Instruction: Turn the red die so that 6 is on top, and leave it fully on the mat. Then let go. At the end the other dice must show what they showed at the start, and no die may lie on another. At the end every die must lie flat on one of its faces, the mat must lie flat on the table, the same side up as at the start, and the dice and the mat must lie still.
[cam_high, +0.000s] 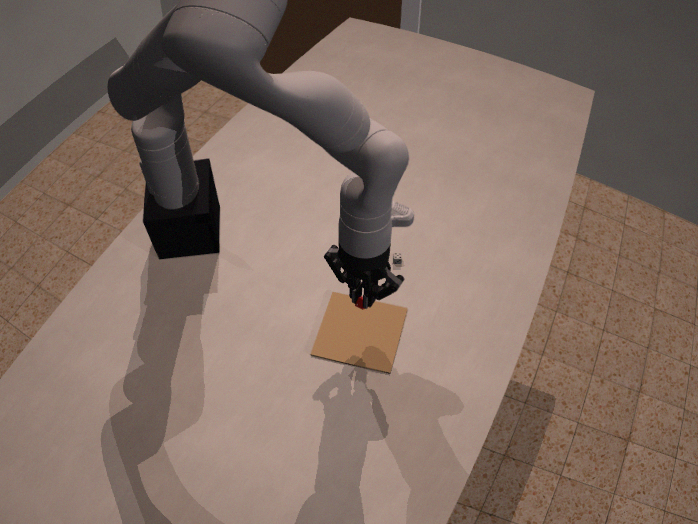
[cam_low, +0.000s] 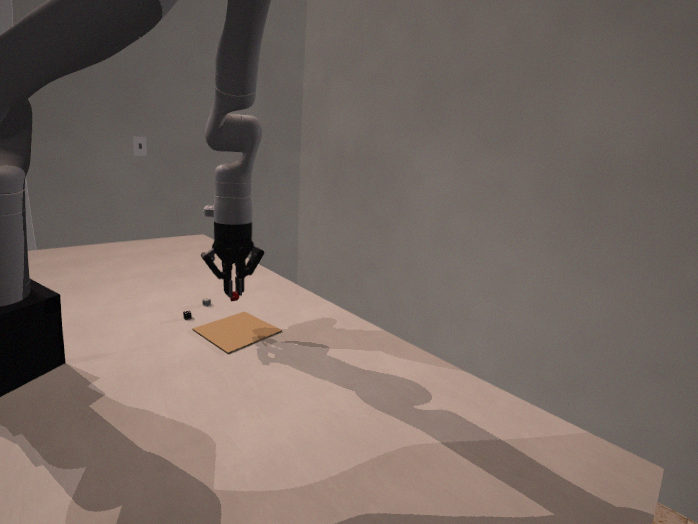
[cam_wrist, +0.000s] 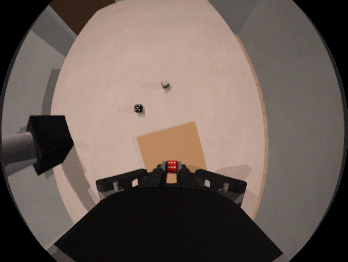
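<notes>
My hand is 10 cm above the tan mat. Round my hand: black die: 7 cm behind, 12 cm to the left, 9 cm below; grey die: 17 cm to the left, 9 cm below; red die: 2 cm below.
</notes>
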